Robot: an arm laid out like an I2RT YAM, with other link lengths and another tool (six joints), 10 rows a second.
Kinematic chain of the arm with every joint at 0, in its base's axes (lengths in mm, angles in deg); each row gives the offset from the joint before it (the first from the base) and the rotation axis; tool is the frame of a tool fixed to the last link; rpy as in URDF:
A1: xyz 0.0 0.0 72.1 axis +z
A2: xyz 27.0 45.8 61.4 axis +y
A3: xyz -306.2 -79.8 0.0 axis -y
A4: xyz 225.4 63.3 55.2 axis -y
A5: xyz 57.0 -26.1 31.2 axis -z
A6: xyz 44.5 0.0 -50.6 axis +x
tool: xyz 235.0 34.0 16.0 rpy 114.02 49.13 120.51
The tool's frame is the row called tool.
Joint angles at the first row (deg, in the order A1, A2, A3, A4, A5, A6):
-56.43, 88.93, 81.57, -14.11, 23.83, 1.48
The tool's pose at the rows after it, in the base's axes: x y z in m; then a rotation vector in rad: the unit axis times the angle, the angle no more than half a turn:
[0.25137 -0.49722 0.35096 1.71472 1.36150 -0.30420]
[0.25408 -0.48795 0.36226 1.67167 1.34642 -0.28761]
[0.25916 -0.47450 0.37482 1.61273 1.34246 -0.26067]
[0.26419 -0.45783 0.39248 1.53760 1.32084 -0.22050]
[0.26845 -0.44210 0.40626 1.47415 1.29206 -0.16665]
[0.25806 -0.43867 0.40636 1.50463 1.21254 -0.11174]
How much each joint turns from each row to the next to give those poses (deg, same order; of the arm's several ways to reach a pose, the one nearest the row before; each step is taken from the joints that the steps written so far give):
0.20, -1.56, -1.80, 2.01, -2.45, 0.10
0.31, -2.28, -2.45, 2.58, -0.94, 0.02
0.20, -2.84, -2.89, 2.80, -2.05, -0.27
0.13, -3.49, -3.73, 4.10, -2.57, 0.40
-0.04, -3.03, -3.65, 3.97, -2.72, 1.47
0.06, -1.64, -2.28, 1.01, 1.16, 4.81

